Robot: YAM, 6 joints.
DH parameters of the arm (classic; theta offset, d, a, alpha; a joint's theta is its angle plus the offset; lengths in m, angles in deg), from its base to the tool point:
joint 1: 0 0.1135 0.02 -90
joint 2: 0 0 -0.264 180
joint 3: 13.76 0 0.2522 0
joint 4: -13.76 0 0.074 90
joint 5: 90 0 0 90
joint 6: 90 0.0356 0 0
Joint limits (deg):
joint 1: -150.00..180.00
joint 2: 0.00..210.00
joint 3: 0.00..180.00
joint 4: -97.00..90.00
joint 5: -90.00..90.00
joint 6: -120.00..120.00
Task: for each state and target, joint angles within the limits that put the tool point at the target. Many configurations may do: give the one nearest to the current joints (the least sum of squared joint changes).
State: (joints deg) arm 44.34 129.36 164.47 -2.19 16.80 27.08
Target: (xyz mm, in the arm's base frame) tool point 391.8 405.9 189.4
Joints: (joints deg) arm 47.13 142.69 125.65 -23.23 18.04 27.08
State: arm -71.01 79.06 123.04 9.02 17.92 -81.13
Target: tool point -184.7 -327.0 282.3
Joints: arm -117.36 93.35 70.91 -9.59 22.73 -81.13
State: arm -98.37 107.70 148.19 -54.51 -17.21 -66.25
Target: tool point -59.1 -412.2 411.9
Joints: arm -99.59 114.23 132.91 -64.63 -17.04 -66.25
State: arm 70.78 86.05 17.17 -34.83 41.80 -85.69
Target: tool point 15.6 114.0 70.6
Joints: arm 92.81 84.77 15.91 -36.48 36.49 -85.69
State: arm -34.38 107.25 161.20 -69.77 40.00 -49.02
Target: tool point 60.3 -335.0 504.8
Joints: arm -75.71 111.03 152.02 -78.62 42.96 -49.02
